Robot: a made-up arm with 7 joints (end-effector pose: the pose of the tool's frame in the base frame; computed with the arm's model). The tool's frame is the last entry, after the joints. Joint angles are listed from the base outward.
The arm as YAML. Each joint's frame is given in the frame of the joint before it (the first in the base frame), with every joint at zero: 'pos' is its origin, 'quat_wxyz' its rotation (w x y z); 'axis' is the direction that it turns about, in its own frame. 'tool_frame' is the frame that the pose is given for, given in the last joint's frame.
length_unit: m
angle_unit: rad
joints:
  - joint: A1
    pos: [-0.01, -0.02, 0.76]
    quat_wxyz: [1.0, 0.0, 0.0, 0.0]
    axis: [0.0, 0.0, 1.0]
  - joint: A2
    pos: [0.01, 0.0, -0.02]
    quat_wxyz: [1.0, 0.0, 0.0, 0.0]
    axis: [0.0, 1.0, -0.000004]
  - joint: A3
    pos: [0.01, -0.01, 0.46]
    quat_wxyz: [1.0, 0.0, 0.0, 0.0]
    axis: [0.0, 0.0, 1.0]
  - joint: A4
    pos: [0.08, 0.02, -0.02]
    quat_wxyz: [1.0, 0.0, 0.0, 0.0]
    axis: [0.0, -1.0, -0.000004]
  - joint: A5
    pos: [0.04, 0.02, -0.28]
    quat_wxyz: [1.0, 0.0, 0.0, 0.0]
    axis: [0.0, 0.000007, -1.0]
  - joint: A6
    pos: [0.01, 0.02, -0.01]
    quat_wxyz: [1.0, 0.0, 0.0, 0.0]
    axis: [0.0, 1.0, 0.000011]
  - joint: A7
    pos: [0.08, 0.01, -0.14]
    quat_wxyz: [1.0, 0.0, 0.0, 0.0]
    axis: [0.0, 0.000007, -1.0]
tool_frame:
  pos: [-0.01, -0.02, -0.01]
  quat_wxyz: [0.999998, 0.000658, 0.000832, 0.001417]
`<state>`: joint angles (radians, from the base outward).
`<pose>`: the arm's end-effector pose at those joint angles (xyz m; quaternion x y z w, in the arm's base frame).
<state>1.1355 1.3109 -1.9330 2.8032 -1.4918 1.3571 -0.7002</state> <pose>0.4662 0.6166 1.0798 0.9932 0.0213 0.1137 0.0108</pose>
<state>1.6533 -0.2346 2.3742 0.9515 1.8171 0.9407 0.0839</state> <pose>-0.2146 -0.4777 0.8830 -0.2643 0.4794 0.8098 0.2109</pose>
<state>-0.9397 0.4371 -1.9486 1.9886 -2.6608 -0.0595 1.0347</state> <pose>-0.3215 -0.4225 1.3185 -0.5855 0.6214 -0.1452 0.4999</pose>
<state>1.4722 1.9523 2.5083 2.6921 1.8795 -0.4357 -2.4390</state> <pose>-0.1568 0.7829 0.5297 0.5753 0.3294 0.0481 0.7472</pose>
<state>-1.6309 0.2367 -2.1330 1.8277 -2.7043 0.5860 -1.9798</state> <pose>-0.4730 0.1131 1.3602 0.8847 0.3490 0.1302 0.2804</pose>
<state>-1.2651 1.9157 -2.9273 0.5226 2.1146 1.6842 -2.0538</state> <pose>-0.1511 -0.3803 0.9969 -0.6929 0.2299 -0.3469 0.5888</pose>
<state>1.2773 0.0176 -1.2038 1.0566 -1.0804 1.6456 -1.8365</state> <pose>0.3968 -0.0495 0.9463 -0.1281 0.5538 0.7304 0.3786</pose>
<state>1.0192 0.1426 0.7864 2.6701 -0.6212 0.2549 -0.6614</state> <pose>-0.0521 0.2905 1.5982 0.2318 -0.8874 0.3772 0.1284</pose>
